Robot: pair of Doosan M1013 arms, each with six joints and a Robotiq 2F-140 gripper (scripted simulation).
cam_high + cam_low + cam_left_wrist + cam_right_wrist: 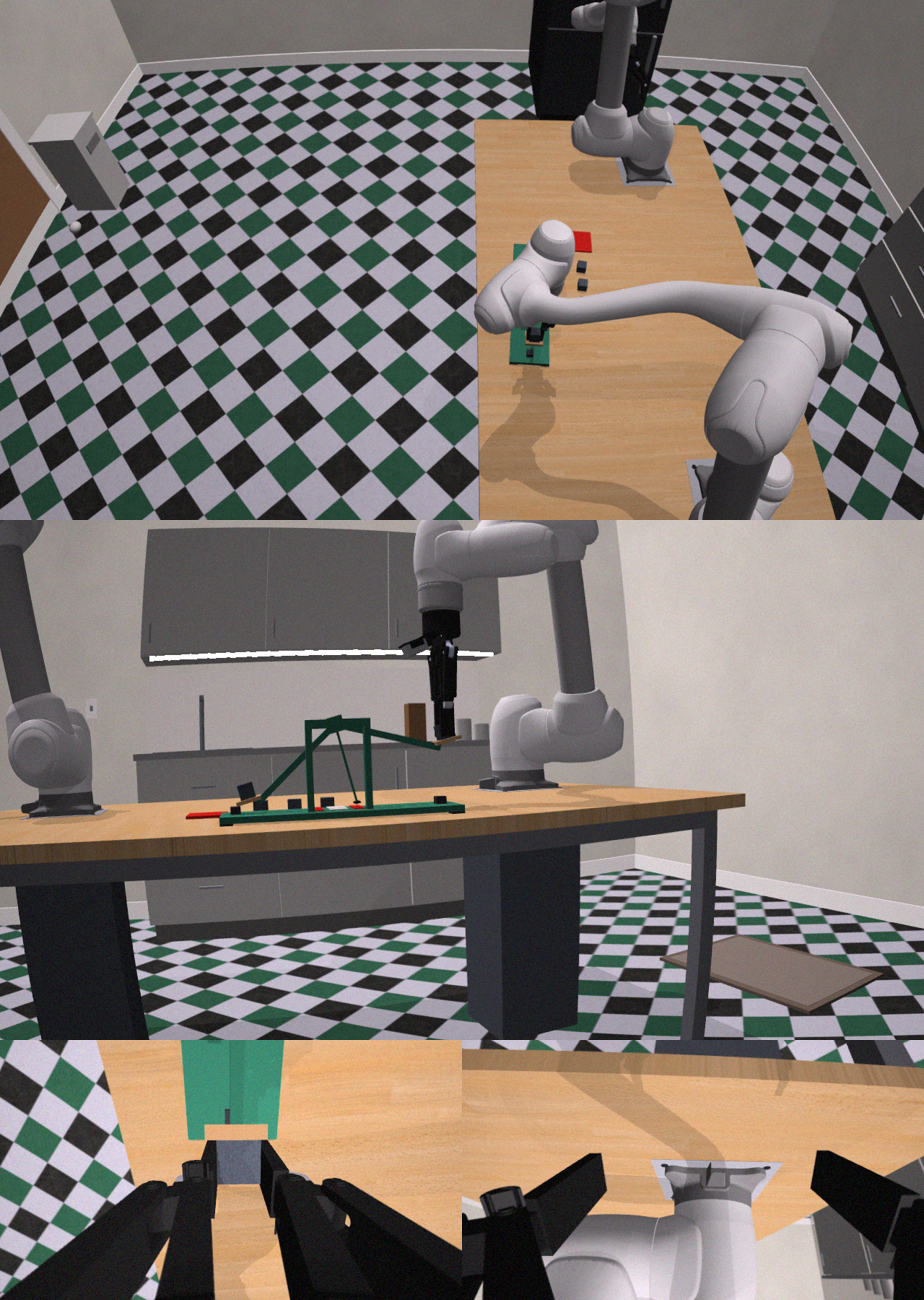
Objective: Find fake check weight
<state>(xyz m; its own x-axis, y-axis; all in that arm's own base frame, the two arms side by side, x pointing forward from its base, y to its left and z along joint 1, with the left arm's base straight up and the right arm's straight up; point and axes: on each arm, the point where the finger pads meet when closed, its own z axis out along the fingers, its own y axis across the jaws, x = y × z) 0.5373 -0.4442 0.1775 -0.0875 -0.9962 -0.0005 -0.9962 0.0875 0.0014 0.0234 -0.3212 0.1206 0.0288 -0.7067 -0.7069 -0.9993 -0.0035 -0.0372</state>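
Note:
Now: left hand 21 cm past the red dish, 47 cm to the left of it and 18 cm above it. The rest, counted from my left hand: green rocker balance 2 cm behind, 20 cm to the right, 8 cm below; beam 2 cm behind, 19 cm to the right, 8 cm below.

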